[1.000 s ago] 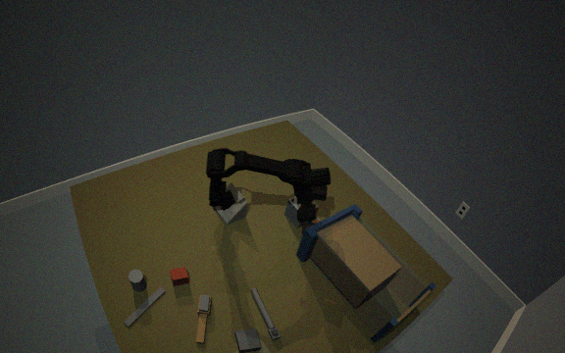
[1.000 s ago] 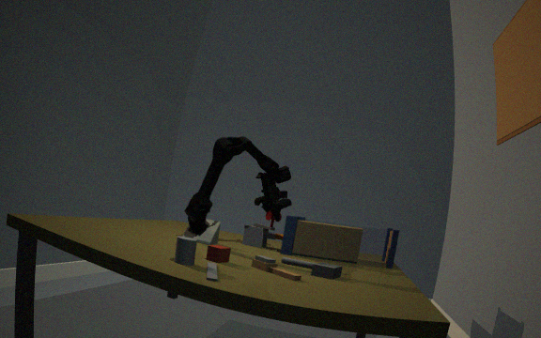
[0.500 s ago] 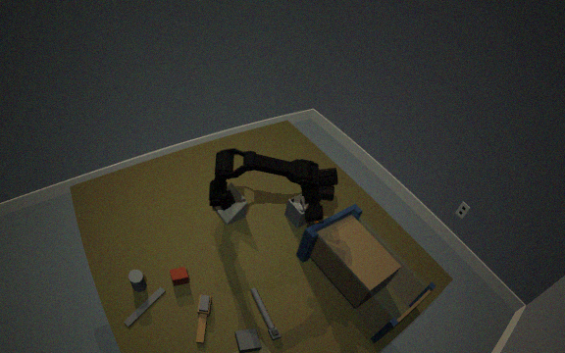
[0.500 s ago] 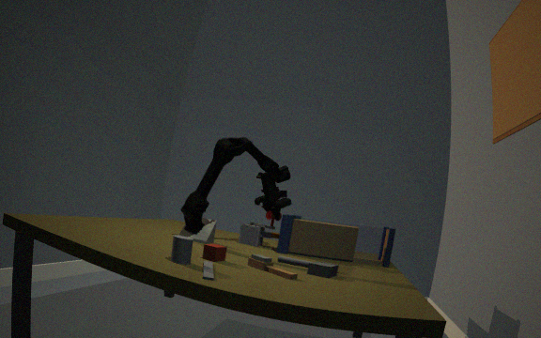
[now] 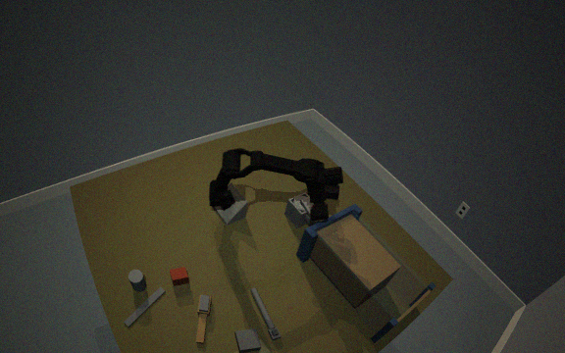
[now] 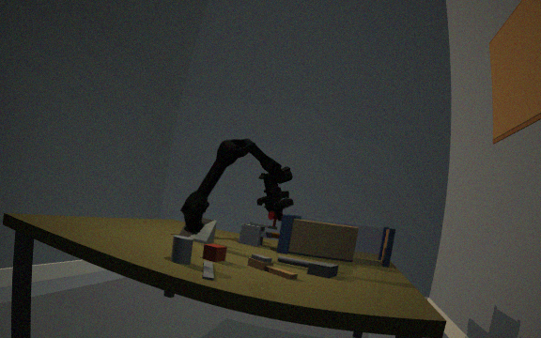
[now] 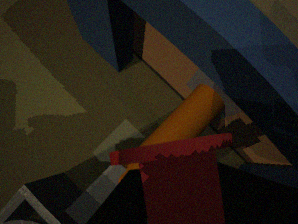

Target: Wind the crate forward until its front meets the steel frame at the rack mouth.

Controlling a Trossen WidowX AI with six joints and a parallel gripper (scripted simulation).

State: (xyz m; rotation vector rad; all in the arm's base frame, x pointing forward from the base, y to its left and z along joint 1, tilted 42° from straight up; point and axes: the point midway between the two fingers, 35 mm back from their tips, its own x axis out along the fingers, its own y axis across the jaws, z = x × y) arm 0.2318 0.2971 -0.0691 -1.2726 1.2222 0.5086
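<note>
Right now my gripper tip is 1 cm to the left of the red grip and 1 cm past it. From my gripper tip the other things lie so: grey crank handle 5 cm behind, 3 cm below, 1 cm to the right; grey block 46 cm to the right, 32 cm ahead, 11 cm below; grey winch 12 cm behind, 10 cm below, 2 cm to the right.
</note>
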